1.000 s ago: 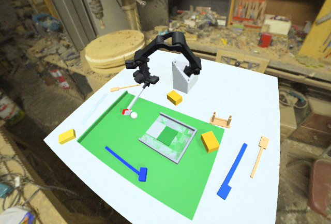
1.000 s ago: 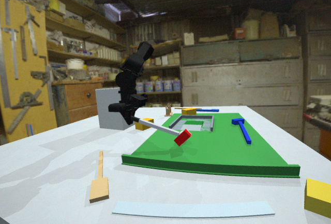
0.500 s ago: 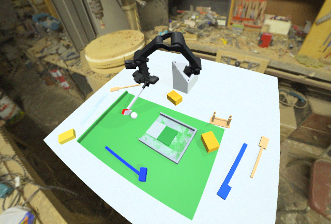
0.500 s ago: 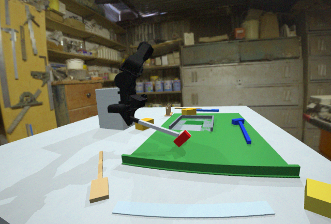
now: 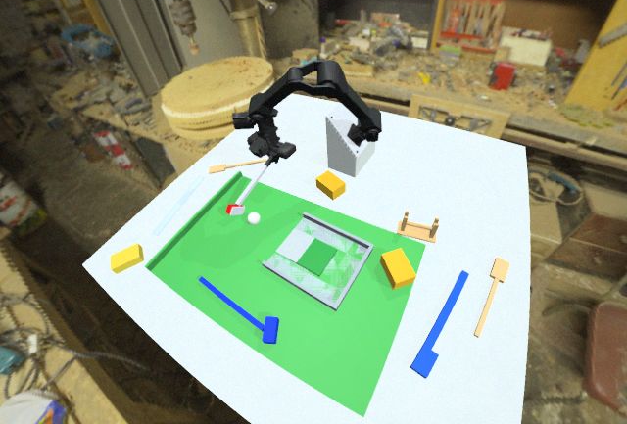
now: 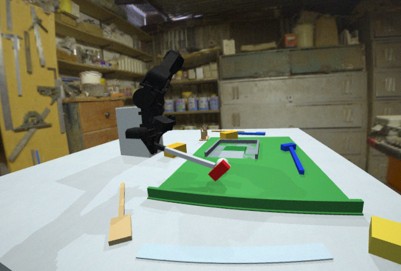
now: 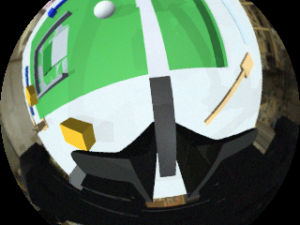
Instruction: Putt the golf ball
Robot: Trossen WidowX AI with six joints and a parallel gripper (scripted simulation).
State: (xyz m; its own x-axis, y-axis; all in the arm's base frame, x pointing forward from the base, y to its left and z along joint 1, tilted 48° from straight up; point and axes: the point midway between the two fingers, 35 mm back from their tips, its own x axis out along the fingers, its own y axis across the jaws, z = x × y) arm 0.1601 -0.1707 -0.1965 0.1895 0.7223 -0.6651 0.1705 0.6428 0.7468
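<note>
The red putter lies 12 cm ahead of my gripper tip and 2 cm to the right of it. The rest, counted from my gripper tip: blue putter 49 cm ahead, 15 cm to the left, 6 cm below; white golf ball 23 cm ahead, 4 cm to the left, 5 cm below; green mat 32 cm ahead, 19 cm to the left, 7 cm below.
</note>
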